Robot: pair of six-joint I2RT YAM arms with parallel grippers.
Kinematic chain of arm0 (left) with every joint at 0, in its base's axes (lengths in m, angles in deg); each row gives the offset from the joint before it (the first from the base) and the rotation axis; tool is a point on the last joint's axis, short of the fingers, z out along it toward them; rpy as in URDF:
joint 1: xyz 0 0 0.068 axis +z
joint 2: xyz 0.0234 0.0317 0.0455 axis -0.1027 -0.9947 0
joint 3: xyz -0.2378 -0.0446 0.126 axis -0.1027 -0.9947 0
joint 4: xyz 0.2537 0.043 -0.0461 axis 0.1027 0.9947 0
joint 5: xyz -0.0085 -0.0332 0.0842 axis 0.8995 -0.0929 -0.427
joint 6: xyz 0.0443 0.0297 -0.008 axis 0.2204 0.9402 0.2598
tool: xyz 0 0 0 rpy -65.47 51.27 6.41
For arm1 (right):
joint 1: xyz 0 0 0.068 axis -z
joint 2: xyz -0.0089 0.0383 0.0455 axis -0.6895 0.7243 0
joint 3: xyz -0.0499 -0.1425 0.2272 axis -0.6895 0.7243 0
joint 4: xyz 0.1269 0.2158 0.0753 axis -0.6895 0.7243 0
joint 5: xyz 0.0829 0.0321 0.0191 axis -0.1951 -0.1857 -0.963
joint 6: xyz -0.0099 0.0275 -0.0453 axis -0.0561 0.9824 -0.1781
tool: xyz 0 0 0 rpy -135.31 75.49 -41.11
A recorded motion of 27 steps. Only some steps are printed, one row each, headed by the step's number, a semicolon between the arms.
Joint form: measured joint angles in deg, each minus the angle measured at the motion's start. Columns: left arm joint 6, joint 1, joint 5, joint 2, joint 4, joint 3; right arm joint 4, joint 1, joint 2, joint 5, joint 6, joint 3.
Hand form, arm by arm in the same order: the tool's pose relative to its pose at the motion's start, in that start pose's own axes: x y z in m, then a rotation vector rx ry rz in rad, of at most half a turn. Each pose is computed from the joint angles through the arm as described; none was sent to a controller.
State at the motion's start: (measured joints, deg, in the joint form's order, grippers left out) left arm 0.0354 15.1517 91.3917 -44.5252 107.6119 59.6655; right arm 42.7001 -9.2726 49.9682 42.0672 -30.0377 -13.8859
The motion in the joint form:
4: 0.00 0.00 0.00 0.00 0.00 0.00; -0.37 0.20 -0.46 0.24 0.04 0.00
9: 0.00 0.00 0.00 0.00 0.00 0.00; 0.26 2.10 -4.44 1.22 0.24 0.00
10: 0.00 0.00 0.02 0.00 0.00 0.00; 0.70 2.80 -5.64 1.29 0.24 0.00
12: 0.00 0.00 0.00 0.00 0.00 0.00; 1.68 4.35 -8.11 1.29 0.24 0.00
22: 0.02 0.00 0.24 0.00 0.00 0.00; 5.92 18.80 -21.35 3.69 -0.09 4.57
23: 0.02 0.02 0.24 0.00 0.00 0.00; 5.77 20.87 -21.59 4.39 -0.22 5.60
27: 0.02 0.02 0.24 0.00 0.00 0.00; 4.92 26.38 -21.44 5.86 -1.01 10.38
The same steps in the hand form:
4: 0.0000 0.0000 0.0000 0.0000 0.0000 0.0000; 0.0008 -0.0007 -0.0026 0.0141 -0.0059 0.0025
9: 0.0000 0.0000 0.0000 0.0000 0.0000 0.0000; 0.0129 0.0001 -0.0251 0.0724 -0.0313 0.0331
10: 0.0000 0.0000 0.0000 0.0003 -0.0002 0.0000; 0.0175 0.0007 -0.0318 0.0844 -0.0393 0.0439
12: 0.0000 0.0000 0.0000 0.0000 0.0000 0.0000; 0.0275 0.0024 -0.0453 0.1070 -0.0569 0.0682
22: -0.0001 -0.0001 0.0000 0.0037 -0.0019 0.0003; 0.1153 0.0161 -0.0911 0.2119 -0.0762 0.3106
23: 0.0000 0.0000 0.0000 0.0034 -0.0018 0.0002; 0.1260 0.0147 -0.0880 0.2100 -0.0611 0.3465
27: 0.0000 0.0000 0.0000 0.0034 -0.0018 0.0002; 0.1550 0.0139 -0.0670 0.1609 -0.0100 0.4355

